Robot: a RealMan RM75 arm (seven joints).
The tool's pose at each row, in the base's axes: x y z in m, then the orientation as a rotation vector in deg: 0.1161 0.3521 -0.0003 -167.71 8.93 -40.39; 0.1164 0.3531 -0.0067 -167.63 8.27 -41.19; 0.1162 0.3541 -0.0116 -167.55 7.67 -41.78; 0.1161 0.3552 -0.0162 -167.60 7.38 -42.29; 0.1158 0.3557 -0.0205 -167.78 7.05 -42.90; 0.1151 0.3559 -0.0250 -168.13 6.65 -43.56; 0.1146 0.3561 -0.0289 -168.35 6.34 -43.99; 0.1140 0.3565 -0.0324 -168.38 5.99 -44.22; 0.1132 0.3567 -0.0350 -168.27 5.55 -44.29; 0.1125 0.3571 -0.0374 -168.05 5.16 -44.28
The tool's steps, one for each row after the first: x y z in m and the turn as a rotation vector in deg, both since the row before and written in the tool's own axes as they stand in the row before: -0.0027 -0.0001 0.0059 0.06 0.50 -0.47; -0.0025 -0.0003 0.0043 0.08 0.37 -0.41; -0.0023 -0.0004 0.0041 -0.09 0.31 -0.24; -0.0023 0.0001 0.0037 -0.23 0.36 -0.31; -0.0028 0.0004 0.0036 -0.38 0.37 -0.41; -0.0023 0.0003 0.0032 -0.23 0.24 -0.29; -0.0023 0.0000 0.0028 -0.01 0.13 -0.25; -0.0020 0.0001 0.0019 0.17 0.04 -0.25; -0.0018 -0.0001 0.0018 0.28 0.01 -0.19
